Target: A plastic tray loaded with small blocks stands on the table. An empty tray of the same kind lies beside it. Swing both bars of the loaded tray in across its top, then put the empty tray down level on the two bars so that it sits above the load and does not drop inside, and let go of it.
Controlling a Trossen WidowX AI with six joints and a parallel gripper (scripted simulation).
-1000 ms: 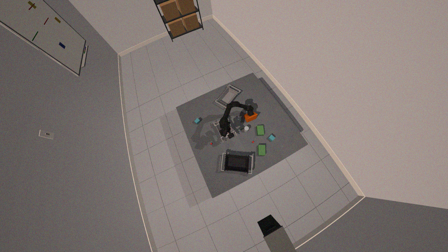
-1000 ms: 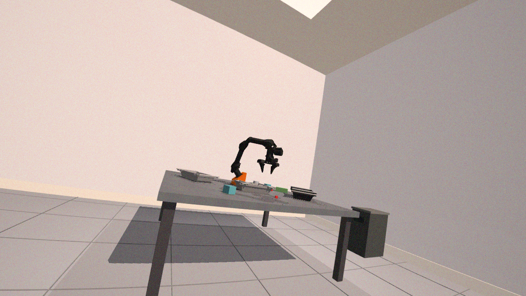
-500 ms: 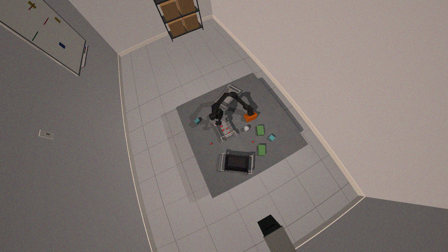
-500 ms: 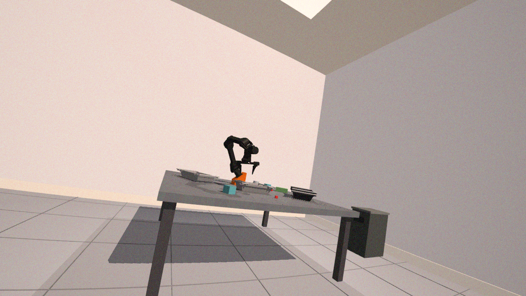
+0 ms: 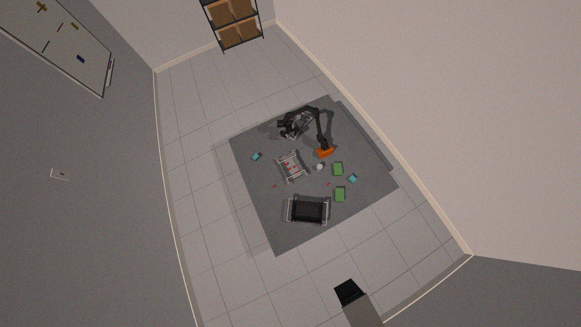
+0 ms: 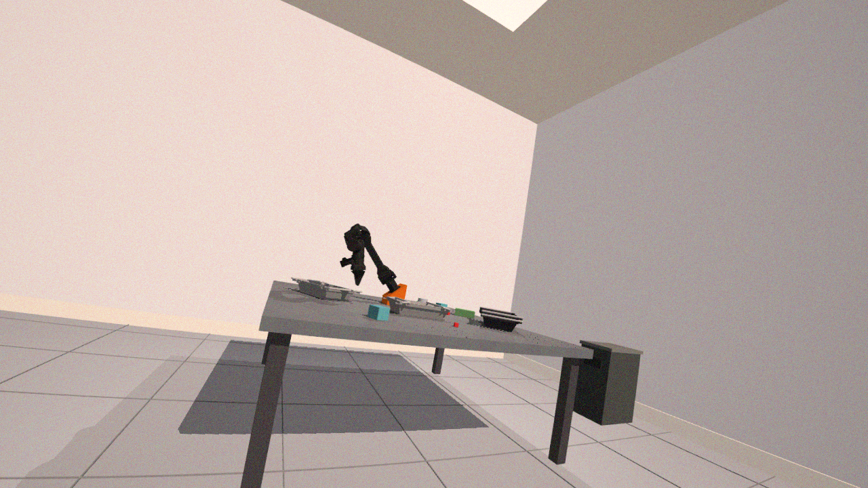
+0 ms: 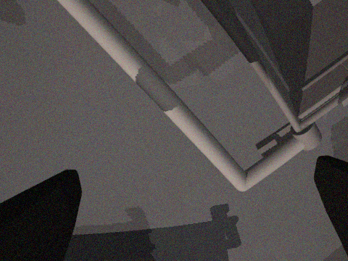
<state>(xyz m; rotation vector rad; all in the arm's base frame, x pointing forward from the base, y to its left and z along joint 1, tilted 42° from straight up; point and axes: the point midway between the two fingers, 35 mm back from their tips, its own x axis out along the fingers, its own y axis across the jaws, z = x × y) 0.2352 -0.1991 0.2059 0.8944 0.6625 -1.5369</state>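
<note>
Right now the grey tray is 12 cm behind my gripper tip, 13 cm to the right of it and 4 cm below it.
</note>
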